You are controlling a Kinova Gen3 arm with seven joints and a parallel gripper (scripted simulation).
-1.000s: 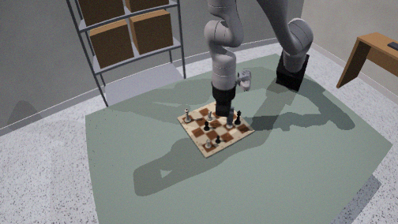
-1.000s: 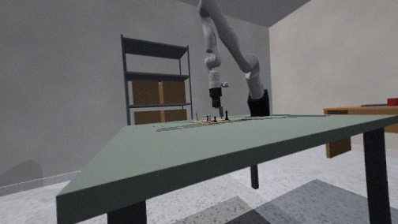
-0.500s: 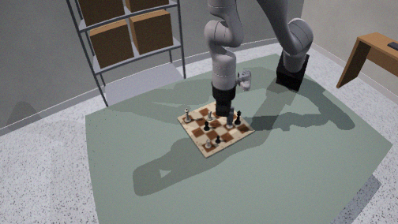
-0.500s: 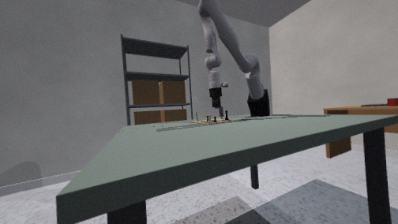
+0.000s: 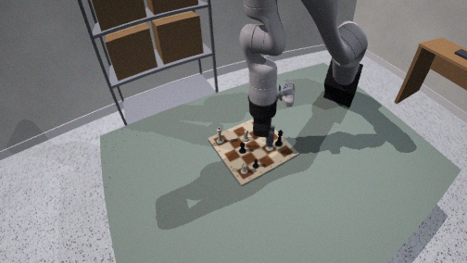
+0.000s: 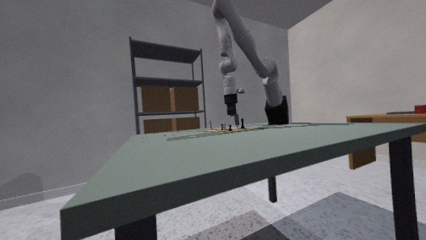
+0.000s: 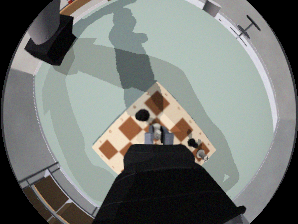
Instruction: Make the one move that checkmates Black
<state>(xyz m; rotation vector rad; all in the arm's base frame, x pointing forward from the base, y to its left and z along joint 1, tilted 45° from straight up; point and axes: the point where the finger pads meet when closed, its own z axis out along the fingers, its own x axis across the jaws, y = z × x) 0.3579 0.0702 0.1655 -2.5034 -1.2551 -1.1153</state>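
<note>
My gripper is now 4 cm past the tall black piece, 1 cm to the left of it and 1 cm above it. From my hand the other things lie so: chessboard (5 cm ahead, 4 cm below, 3 cm to the right).
</note>
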